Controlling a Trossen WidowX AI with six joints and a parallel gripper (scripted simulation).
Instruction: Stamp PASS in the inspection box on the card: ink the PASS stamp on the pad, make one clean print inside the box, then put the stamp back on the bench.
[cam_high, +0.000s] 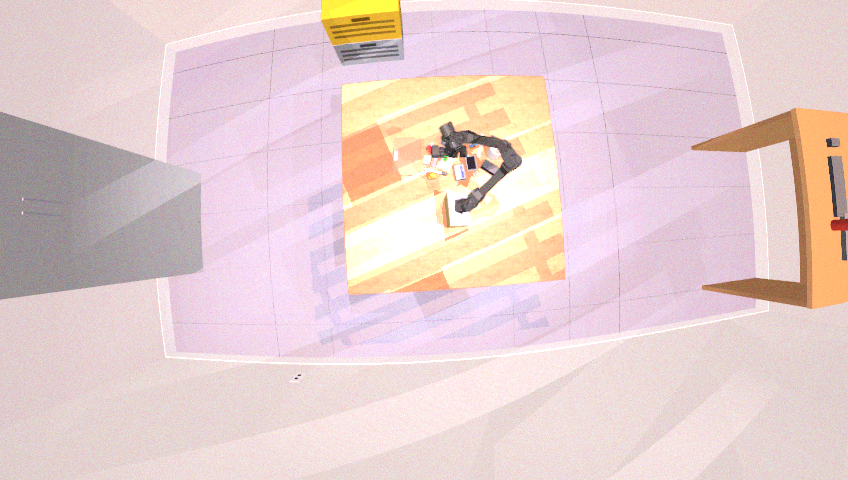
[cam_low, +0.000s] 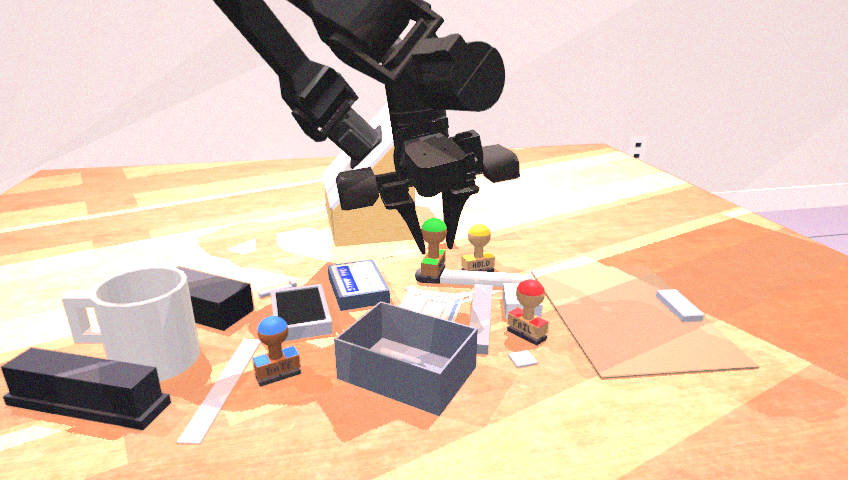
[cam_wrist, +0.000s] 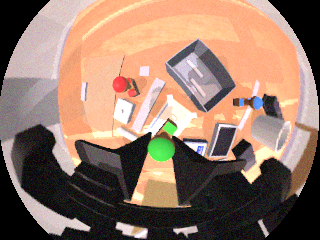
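My gripper tip is now 10 mm to the left of the white card and 80 mm above it. The rest, counted from my gripper tip: marker: 70 mm behind, 30 mm to the left, 70 mm below; then green-knobbed pass stamp: 10 mm below; then red FAIL stamp: 50 mm ahead, 90 mm to the left, 60 mm below.
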